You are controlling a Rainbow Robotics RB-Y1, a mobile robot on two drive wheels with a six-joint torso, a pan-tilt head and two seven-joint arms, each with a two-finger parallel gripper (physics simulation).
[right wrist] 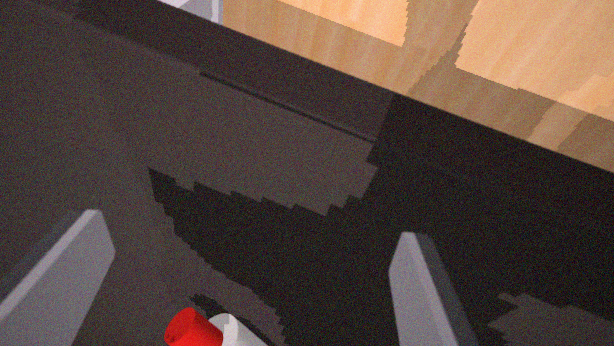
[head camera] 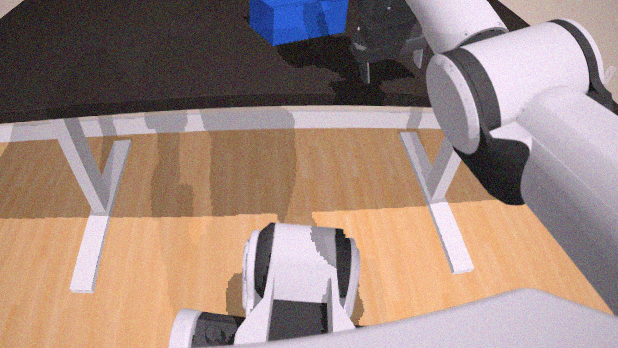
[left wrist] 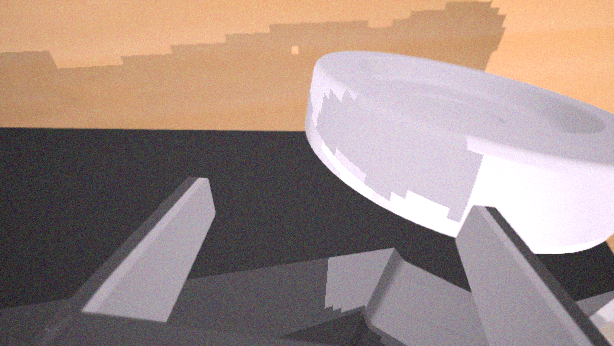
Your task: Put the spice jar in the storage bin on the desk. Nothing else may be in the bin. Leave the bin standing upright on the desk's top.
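Places are measured from the robot's base along level axes (x down, y left, z ahead), in metres.
Where they show: left gripper, fingertip midpoint: [left wrist: 333, 208]; right gripper, fingertip midpoint: [right wrist: 255, 241] [head camera: 392, 71].
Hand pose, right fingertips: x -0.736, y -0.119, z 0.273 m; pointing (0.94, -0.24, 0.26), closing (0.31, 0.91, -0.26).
After its pixels a point has its place.
The spice jar, with a red cap [right wrist: 192, 327] @[x -0.741, y -0.126, z 0.380 m] and a white body [right wrist: 237, 334] @[x -0.732, y -0.102, z 0.388 m], is cut off by the bottom edge of the right wrist view. It does not show in the head view. My right gripper [head camera: 393, 69] @[x -0.736, y -0.119, z 0.273 m] [right wrist: 255, 241] @[x -0.736, y -0.119, z 0.273 m] is open and empty above the dark desk [head camera: 125, 60] @[x -0.720, y 0.351, z 0.288 m] [right wrist: 125, 125] @[x -0.720, y -0.175, z 0.274 m], with the jar low in the picture between the lines of its fingers. The blue storage bin [head camera: 290, 25] @[x -0.756, y 0.057, z 0.374 m] stands on the desk, left of the right gripper in the head view; its top is cut off and its inside is hidden. My left gripper [left wrist: 333, 208] @[x -0.168, y 0.255, z -0.114 m] is open and empty, away from the desk.
The desk's front edge [head camera: 225, 100] @[x -0.710, y 0.136, z 0.188 m] runs across the head view, with white legs [head camera: 92, 250] [head camera: 452, 240] below. My right arm [head camera: 535, 75] @[x -0.937, y -0.139, z -0.056 m] reaches over the desk's right side. In the left wrist view, a white rounded part [left wrist: 400, 135] and a black surface [left wrist: 125, 200] @[x -0.119, y 0.226, z -0.199 m] lie near the fingers.
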